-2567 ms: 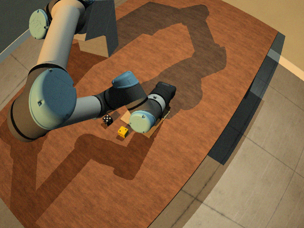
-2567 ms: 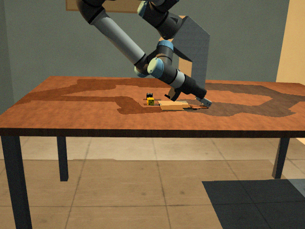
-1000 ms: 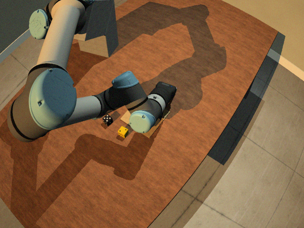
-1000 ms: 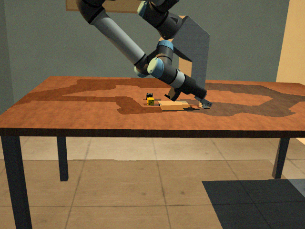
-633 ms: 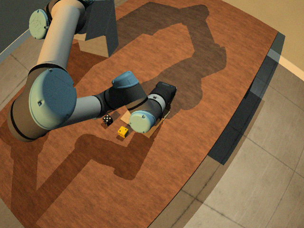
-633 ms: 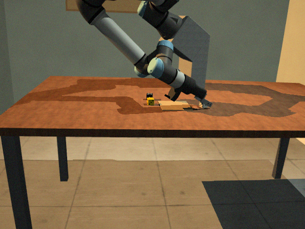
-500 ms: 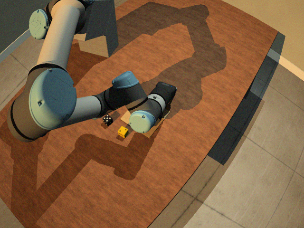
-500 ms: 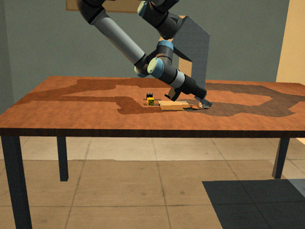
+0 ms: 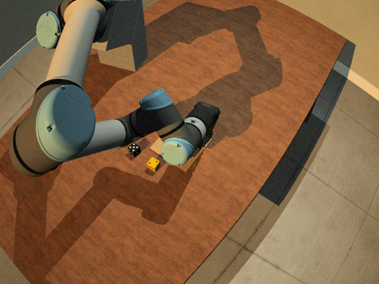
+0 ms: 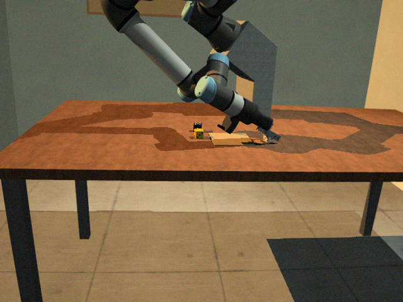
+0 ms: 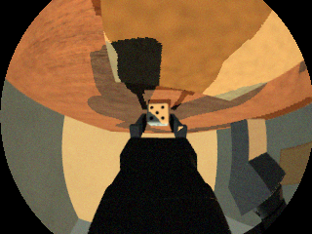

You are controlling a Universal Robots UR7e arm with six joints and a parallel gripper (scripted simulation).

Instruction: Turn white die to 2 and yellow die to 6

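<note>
The white die is 1 cm to the right of my hand and 1 cm below it. Round my hand: yellow die: 25 cm to the right, 4 cm behind, 1 cm below; then tan mat: 14 cm to the right, 2 cm below, 2 cm behind; then black die: 25 cm to the right, 12 cm behind, 1 cm below.
</note>
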